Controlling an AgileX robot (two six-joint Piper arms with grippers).
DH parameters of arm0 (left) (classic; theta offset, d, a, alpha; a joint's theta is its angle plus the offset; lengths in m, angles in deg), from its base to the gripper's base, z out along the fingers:
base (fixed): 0 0 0 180
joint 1: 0 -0.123 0 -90
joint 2: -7.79 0 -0.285 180
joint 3: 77.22 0 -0.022 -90
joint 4: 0 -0.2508 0 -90
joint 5: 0 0 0.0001 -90
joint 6: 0 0.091 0 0
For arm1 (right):
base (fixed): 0 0 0 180
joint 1: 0 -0.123 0 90
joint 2: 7.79 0 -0.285 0
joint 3: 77.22 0 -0.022 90
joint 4: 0 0.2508 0 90
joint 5: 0 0 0.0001 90
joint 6: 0 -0.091 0 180
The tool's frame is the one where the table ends.
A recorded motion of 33 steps. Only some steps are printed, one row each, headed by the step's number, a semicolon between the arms.
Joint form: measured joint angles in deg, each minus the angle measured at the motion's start. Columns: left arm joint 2, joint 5, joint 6, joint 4, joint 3, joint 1; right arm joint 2, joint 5, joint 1, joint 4, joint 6, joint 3.
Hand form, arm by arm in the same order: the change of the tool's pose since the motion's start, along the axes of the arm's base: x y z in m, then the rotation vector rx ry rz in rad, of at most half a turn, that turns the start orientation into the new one. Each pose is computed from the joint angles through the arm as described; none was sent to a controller.
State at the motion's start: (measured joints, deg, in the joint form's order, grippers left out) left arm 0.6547 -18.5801 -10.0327 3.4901 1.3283 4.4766; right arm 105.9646 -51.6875 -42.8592 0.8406 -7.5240 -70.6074
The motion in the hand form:
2: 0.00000 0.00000 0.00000 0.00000 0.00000 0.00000; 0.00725 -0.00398 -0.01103 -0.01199 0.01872 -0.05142
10: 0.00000 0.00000 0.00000 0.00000 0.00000 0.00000; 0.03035 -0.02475 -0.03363 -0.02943 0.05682 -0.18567
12: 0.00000 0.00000 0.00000 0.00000 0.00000 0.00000; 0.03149 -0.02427 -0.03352 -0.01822 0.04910 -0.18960
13: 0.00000 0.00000 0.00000 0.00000 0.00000 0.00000; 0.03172 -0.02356 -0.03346 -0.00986 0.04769 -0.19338
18: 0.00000 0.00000 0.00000 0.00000 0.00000 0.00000; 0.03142 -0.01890 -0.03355 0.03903 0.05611 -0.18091
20: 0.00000 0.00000 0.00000 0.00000 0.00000 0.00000; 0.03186 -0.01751 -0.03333 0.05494 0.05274 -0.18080
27: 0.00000 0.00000 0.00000 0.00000 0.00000 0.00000; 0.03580 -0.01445 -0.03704 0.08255 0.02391 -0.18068
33: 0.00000 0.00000 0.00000 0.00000 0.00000 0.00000; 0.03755 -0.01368 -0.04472 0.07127 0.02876 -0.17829
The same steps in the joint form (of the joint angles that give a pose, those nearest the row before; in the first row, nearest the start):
2: 0.00 0.00 0.00 0.00 0.00 0.00; 1.79 0.56 1.26 0.00 -1.70 0.00
10: 0.00 0.00 0.00 0.00 0.00 0.00; 5.42 1.90 6.22 0.42 -4.18 0.00
12: 0.00 0.00 0.00 0.00 0.00 0.00; 5.42 2.66 6.31 0.65 -4.18 0.00
13: 0.00 0.00 0.00 0.00 0.00 0.00; 5.42 3.04 6.31 1.02 -4.18 0.00
18: 0.00 0.00 0.00 0.00 0.00 0.00; 5.51 4.53 6.31 4.44 -1.45 0.00
20: 0.00 0.00 0.00 0.00 0.00 0.00; 5.51 5.24 6.31 5.25 -0.93 0.00
27: 0.00 0.00 0.00 0.00 0.00 0.00; 6.20 8.19 6.31 5.67 -0.49 0.00
33: 0.00 0.00 0.00 0.00 0.00 0.00; 7.48 8.70 6.31 5.34 -0.49 -0.16

